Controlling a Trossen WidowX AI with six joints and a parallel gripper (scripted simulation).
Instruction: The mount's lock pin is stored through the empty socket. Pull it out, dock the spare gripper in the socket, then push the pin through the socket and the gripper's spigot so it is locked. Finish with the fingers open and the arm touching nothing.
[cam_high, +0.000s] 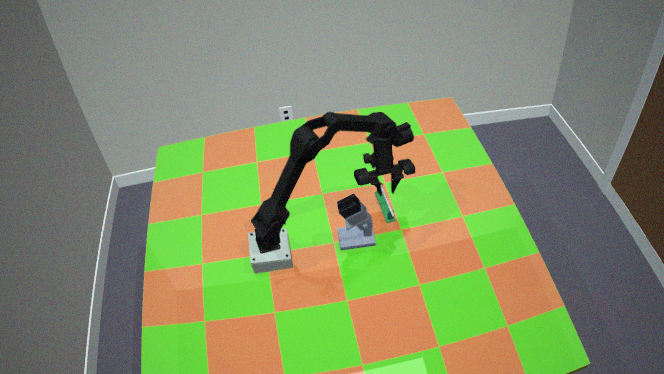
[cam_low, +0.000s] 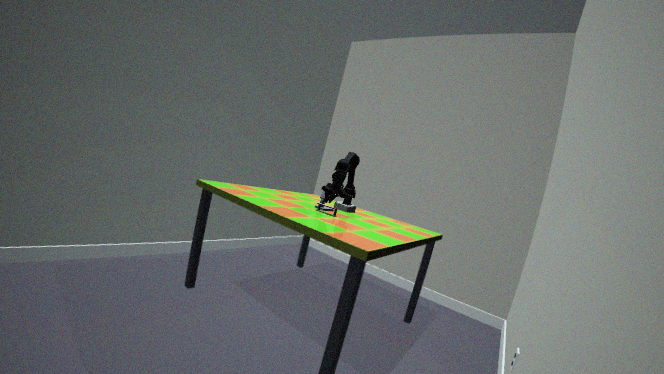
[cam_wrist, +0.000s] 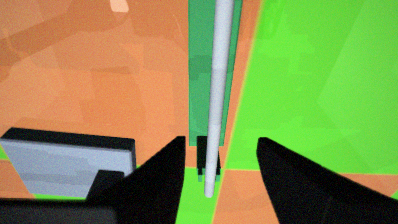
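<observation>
Right now my gripper tip is 40 mm above the dark green strip and 10 mm to the right of it. Also, from my gripper tip: grey mount (130 mm behind, 80 mm to the right, 10 mm below); spare gripper (140 mm behind, 80 mm to the right, 60 mm above).
</observation>
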